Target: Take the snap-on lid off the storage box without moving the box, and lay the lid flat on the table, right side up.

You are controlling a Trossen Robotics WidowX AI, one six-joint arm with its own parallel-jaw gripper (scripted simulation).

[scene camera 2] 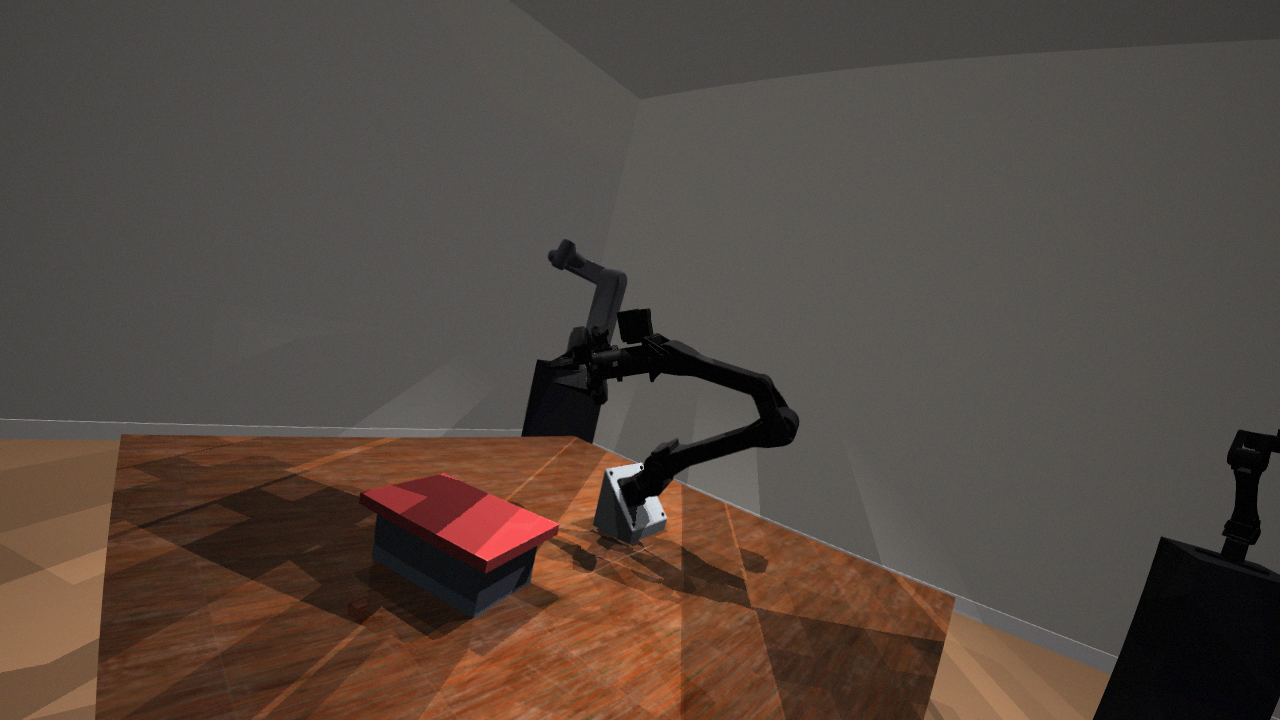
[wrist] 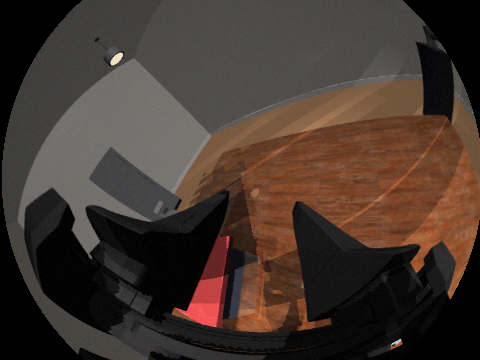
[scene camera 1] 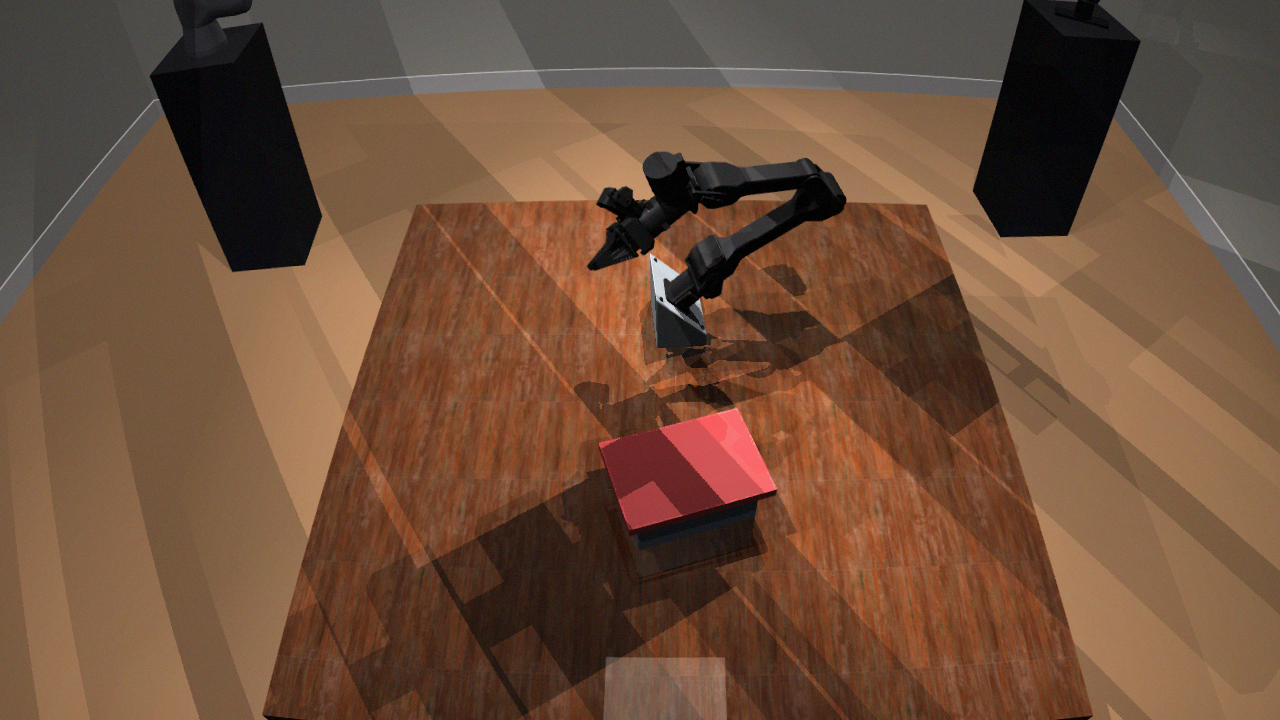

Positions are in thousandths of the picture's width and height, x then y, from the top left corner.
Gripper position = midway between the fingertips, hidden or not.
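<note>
There is my gripper (scene camera 1: 461, 373), which I also find in scene camera 2 (scene camera 2: 430, 519) and in the wrist view (wrist: 547, 562). I see a lid (scene camera 1: 520, 662) too; the same lid appears in scene camera 2 (scene camera 2: 377, 737), and the wrist view shows it as well (wrist: 432, 849). A storage box (scene camera 2: 369, 823) is also part of what I see, and it is visible both in scene camera 1 (scene camera 1: 506, 749) and in the wrist view (wrist: 482, 851).
</note>
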